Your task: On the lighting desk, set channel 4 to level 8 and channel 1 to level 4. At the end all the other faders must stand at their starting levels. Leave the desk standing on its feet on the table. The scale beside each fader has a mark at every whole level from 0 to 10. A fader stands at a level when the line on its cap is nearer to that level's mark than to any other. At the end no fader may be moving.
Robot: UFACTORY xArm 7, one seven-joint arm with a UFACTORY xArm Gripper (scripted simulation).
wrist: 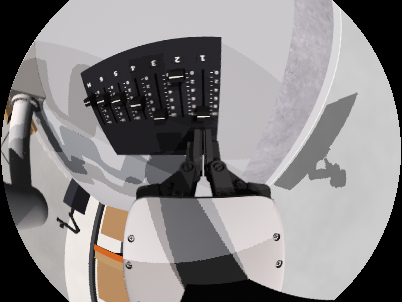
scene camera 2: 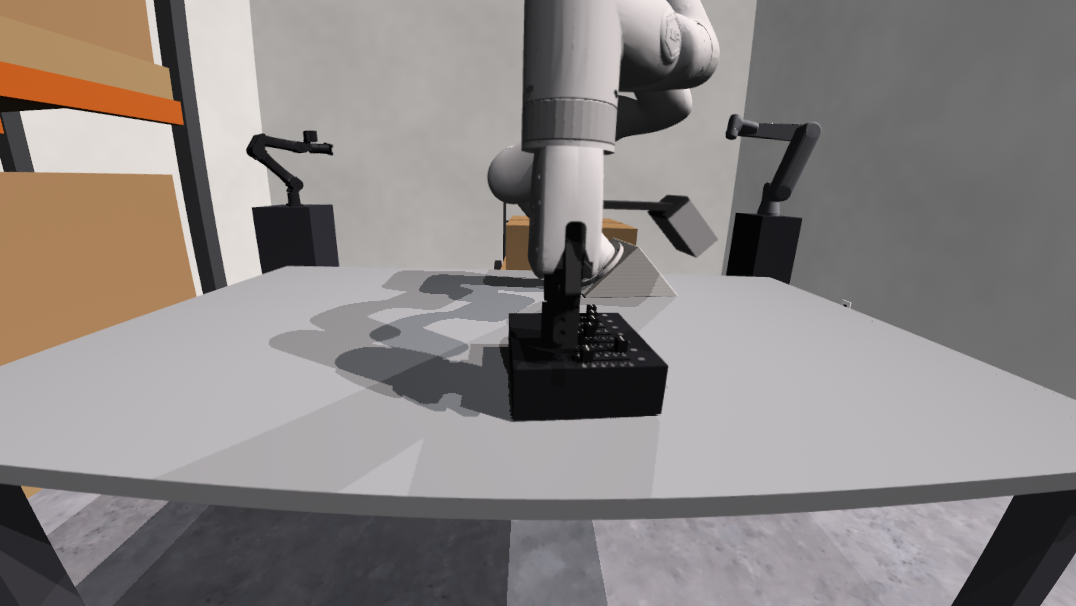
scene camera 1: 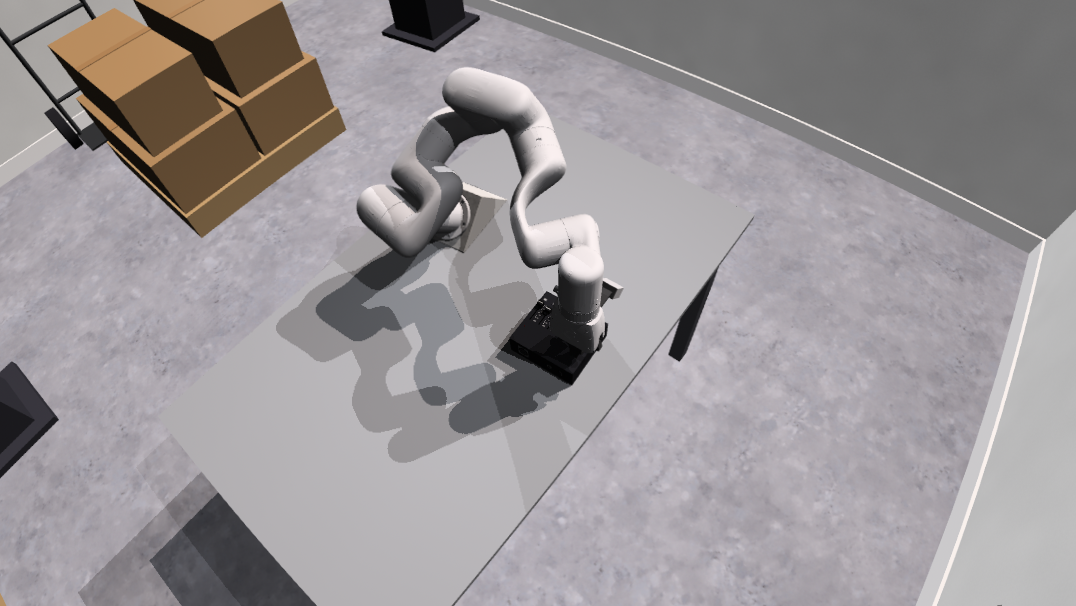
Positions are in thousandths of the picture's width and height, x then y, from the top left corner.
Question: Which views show my gripper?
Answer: The wrist view, scene camera 2 and scene camera 1: all of them.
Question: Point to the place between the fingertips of my gripper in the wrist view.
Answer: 504,462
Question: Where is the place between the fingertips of my gripper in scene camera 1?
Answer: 536,580
